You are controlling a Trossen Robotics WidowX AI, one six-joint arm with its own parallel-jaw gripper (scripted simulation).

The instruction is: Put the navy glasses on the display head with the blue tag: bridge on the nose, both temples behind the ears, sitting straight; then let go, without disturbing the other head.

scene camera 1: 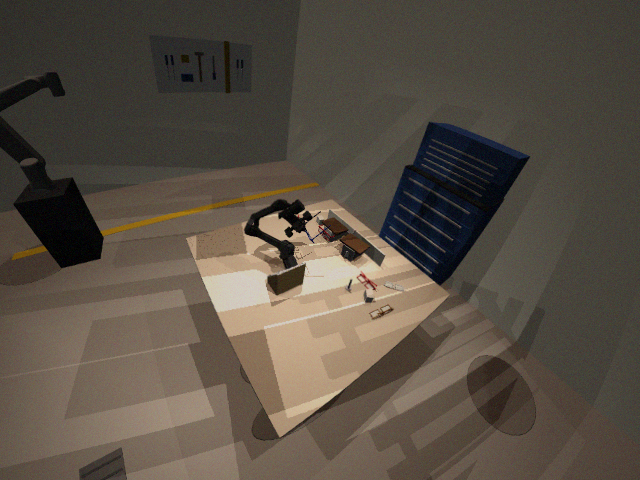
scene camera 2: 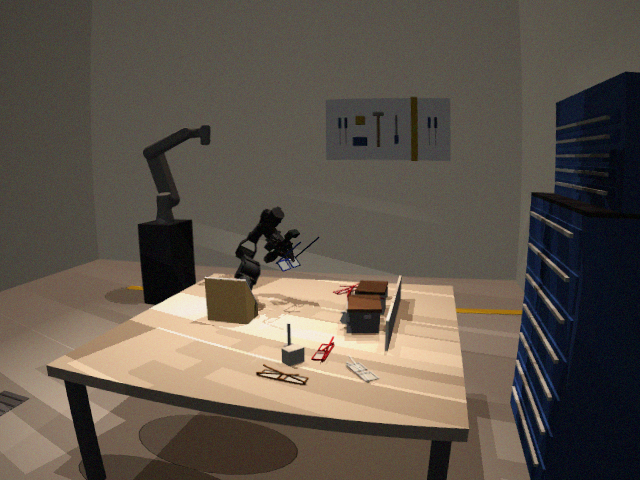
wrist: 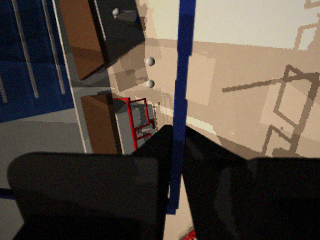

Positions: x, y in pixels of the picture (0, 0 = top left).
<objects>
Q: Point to a display head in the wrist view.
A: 107, 120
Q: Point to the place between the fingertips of my gripper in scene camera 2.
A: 293, 262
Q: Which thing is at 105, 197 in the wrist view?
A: My gripper.
</objects>
